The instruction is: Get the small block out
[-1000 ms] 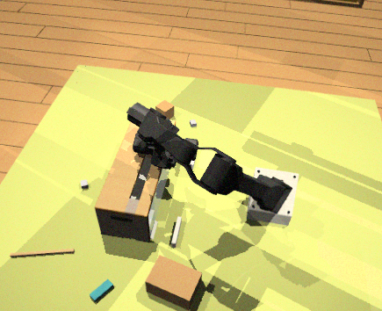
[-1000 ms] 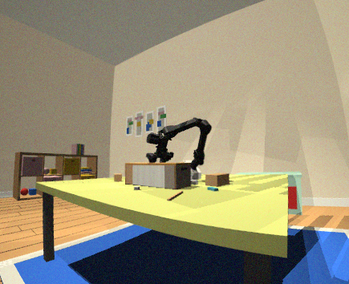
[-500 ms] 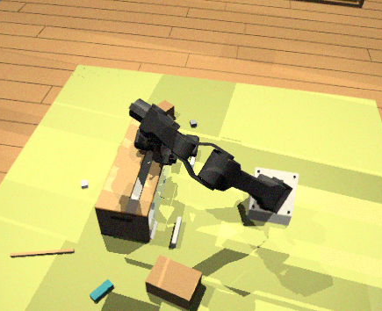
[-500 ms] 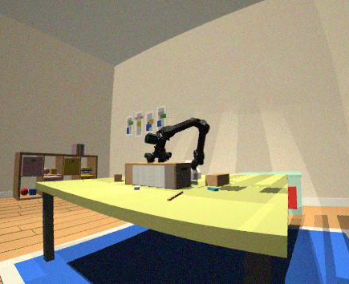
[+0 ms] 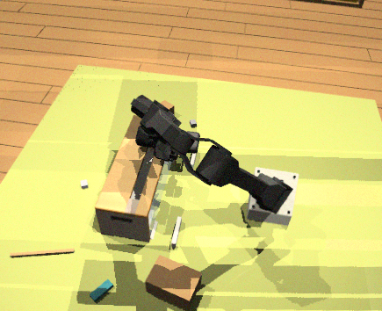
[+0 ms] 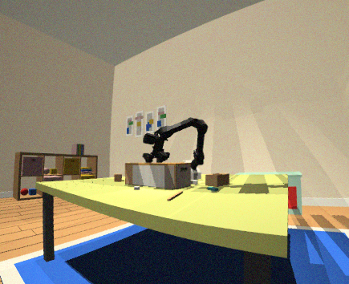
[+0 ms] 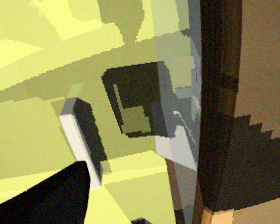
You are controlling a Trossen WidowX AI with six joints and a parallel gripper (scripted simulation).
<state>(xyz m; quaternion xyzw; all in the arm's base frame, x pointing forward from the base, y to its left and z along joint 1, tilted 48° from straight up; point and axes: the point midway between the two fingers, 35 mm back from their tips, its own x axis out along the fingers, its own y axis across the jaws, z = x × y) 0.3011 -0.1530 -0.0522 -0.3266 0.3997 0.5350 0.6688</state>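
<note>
Now: gripper tip 50 mm short of the small brown block and 30 mm to the left of it. Also, from my gripper tip: wooden stick: 330 mm to the left, 330 mm ahead, 80 mm below; brown box: 410 mm to the left, 60 mm below, 40 mm behind; teal block: 430 mm to the left, 150 mm ahead, 80 mm below.
</note>
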